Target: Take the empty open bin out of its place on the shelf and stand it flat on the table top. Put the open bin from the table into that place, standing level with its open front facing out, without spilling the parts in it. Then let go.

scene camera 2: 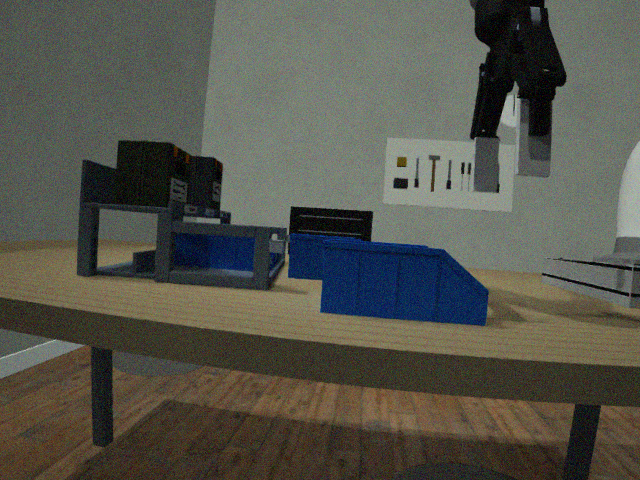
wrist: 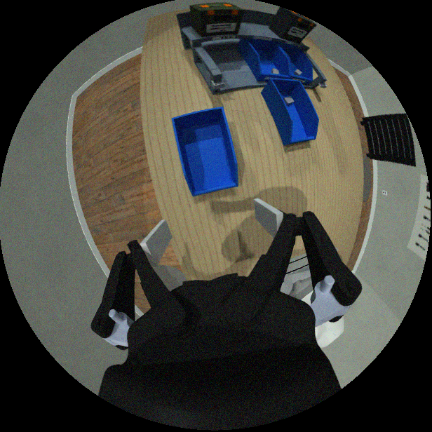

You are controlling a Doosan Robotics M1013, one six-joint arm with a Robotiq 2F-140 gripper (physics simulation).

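Places are measured from the arm's base along level axes (x ahead, y left, z up), in centimetres.
Pixels of known places: gripper, between the fingertips: [scene camera 2: 504, 185].
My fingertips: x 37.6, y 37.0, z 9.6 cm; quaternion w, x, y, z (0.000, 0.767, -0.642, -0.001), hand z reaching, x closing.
Note:
Ahead of a thing's pixels: the offset from my fingertips to its top centre. "pt": to the spot under its first point. Level surfaces: height alone.
A blue open bin @[pt dx +10.5, dy +5.3, dz -11.0 cm] [scene camera 2: 398, 281] [wrist: 206, 152] stands flat on the table top; no parts show inside it in the wrist view. A second blue bin @[pt dx +27.8, dy -15.9, dz -11.4 cm] [scene camera 2: 305, 258] [wrist: 301, 112] stands on the table close in front of the shelf, with a small light grey piece inside. The grey shelf @[pt dx +41.7, dy +2.9, dz -9.4 cm] [scene camera 2: 164, 242] [wrist: 209, 65] has an unoccupied place beside two blue bins [wrist: 262, 60] [wrist: 296, 62], each with a small light piece in it. My gripper [scene camera 2: 509, 162] [wrist: 210, 218] is open and empty, high above the table, apart from the bins.
Two dark cases @[dx +49.1, dy -2.7, dz +4.8 cm] [scene camera 2: 149, 173] [wrist: 216, 20] @[dx +56.1, dy -24.7, dz +7.3 cm] [scene camera 2: 205, 183] [wrist: 292, 25] with orange marks sit on top of the shelf. The table @[dz -14.9 cm] [scene camera 2: 232, 320] [wrist: 165, 90] has its edge beside the first bin. A grey base plate [scene camera 2: 589, 281] is at the right, and a black slatted object [scene camera 2: 330, 222] [wrist: 390, 139] stands beyond the table.

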